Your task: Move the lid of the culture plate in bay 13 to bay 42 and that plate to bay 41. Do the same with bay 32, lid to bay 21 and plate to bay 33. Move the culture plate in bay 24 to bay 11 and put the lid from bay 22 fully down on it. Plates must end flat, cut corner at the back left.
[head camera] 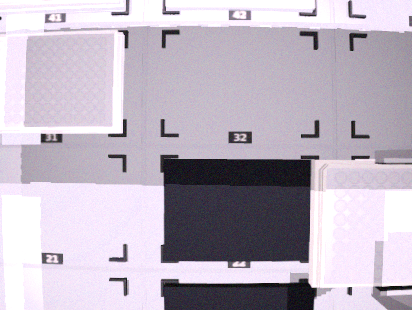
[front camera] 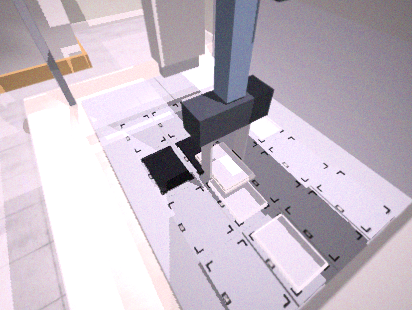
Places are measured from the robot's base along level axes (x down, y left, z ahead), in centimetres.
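Pixels of known places: gripper, fingertip midpoint: [head camera: 398, 223] [front camera: 222, 163]; robot's base at its link origin: [front camera: 121, 125].
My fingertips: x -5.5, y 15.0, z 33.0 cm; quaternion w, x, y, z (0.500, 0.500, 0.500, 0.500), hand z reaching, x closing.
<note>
For each thing: its top centre in the pictures, then the offset to it from my fingertips. "spot": a spot on its surface instead.
- white culture plate at its top centre: [front camera: 224, 163] dz +0.5, dx -0.8, dy +0.0 cm
- further white plate at its top centre: [front camera: 289, 247] dz +22.6, dx +2.6, dy +0.0 cm
- plate with wells, top centre: [head camera: 43, 80] dz -26.6, dx +4.1, dy +10.7 cm
- bay 41 at a spot on its surface: [head camera: 55, 5] spot: dz -26.1, dx +4.5, dy +17.4 cm
- bay 42 at a spot on its surface: [head camera: 240, 4] spot: dz -10.2, dx +4.7, dy +17.3 cm
- second black slab at its top centre: [front camera: 166, 166] dz -10.2, dx +4.7, dy -10.7 cm
- white piece at its top centre: [front camera: 258, 122] dz -10.2, dx +4.7, dy +21.4 cm
My gripper [front camera: 225, 162] [head camera: 396, 222] is shut on a white culture plate [front camera: 232, 169] [head camera: 357, 225], held level above the deck, right of bay 22; wells show in it. In the front view it overlaps another white plate [front camera: 244, 202] below it. A further white plate [front camera: 290, 250] sits nearest the front camera. A plate with wells [head camera: 70, 80] sits in bay 31. White pieces lie in bay 41 [head camera: 55, 5] and bay 42 [head camera: 240, 4], partly cut off in the head view. Bay 32 holds nothing; bay 21 shows no plate. Whether the held plate has a lid is unclear.
A black slab [front camera: 188, 152] [head camera: 237, 215] covers bay 22, close beside the held plate. A second black slab [front camera: 167, 169] [head camera: 225, 297] lies beside it. A white piece [front camera: 266, 127] shows behind the gripper. The gripper body hides part of the far deck.
</note>
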